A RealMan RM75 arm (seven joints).
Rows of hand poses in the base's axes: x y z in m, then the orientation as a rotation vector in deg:
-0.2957, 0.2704, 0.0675, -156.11, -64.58, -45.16
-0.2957, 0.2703, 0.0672, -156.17, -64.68, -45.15
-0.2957, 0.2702, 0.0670, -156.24, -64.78, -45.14
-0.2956, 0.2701, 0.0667, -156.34, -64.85, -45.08
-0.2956, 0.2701, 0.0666, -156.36, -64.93, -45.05
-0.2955, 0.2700, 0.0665, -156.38, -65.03, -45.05
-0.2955, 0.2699, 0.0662, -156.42, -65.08, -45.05
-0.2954, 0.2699, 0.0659, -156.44, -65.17, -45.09
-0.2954, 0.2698, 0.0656, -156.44, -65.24, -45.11
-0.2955, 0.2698, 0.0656, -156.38, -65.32, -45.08
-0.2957, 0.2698, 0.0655, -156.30, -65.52, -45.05
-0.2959, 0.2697, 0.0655, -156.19, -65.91, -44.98
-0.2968, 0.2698, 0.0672, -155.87, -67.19, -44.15
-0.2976, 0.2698, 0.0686, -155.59, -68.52, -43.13
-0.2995, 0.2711, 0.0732, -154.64, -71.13, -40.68
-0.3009, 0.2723, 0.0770, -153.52, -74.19, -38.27
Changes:
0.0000, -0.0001, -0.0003, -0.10, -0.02, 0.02
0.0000, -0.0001, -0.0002, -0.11, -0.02, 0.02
0.0001, -0.0001, -0.0003, -0.12, 0.01, -0.01
0.0000, 0.0000, -0.0001, -0.06, 0.00, 0.03
0.0001, -0.0001, -0.0001, -0.07, -0.02, 0.04
0.0000, -0.0001, -0.0003, -0.06, -0.01, 0.01
0.0001, 0.0000, -0.0003, -0.06, -0.04, 0.03
0.0000, -0.0001, -0.0003, -0.03, -0.02, 0.03
-0.0001, 0.0000, 0.0000, 0.01, 0.02, 0.07
-0.0002, 0.0000, -0.0001, -0.03, 0.00, 0.14
-0.0002, -0.0001, 0.0000, -0.11, 0.00, 0.25
-0.0009, 0.0001, 0.0017, -0.40, 0.40, 0.85
-0.0008, 0.0000, 0.0014, -0.48, 0.51, 0.86
-0.0019, 0.0013, 0.0046, -0.69, 1.35, 1.91
-0.0014, 0.0012, 0.0038, -0.85, 1.24, 2.19

